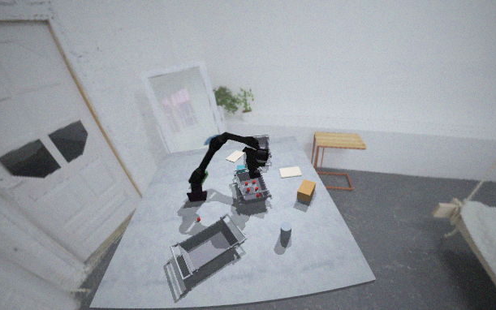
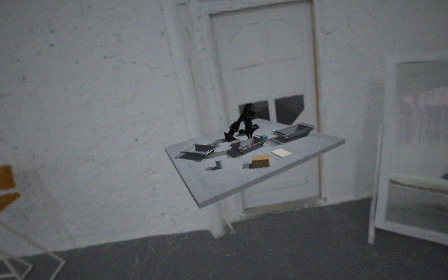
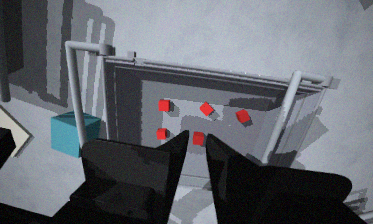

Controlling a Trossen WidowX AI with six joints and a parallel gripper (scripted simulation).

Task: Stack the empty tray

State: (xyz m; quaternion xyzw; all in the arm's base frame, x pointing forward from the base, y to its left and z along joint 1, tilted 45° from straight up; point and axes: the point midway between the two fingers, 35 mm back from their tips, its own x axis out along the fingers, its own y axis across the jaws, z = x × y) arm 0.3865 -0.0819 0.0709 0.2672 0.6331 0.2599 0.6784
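The teal block lies 7 cm behind my gripper tip, 20 cm to the left of it and 7 cm below it. From my gripper tip the other things lie so: grey cylinder (10 cm ahead, 38 cm to the right, 6 cm below); orange box (31 cm ahead, 13 cm to the right, 7 cm below); red block (37 cm behind, 19 cm to the right, 9 cm below).
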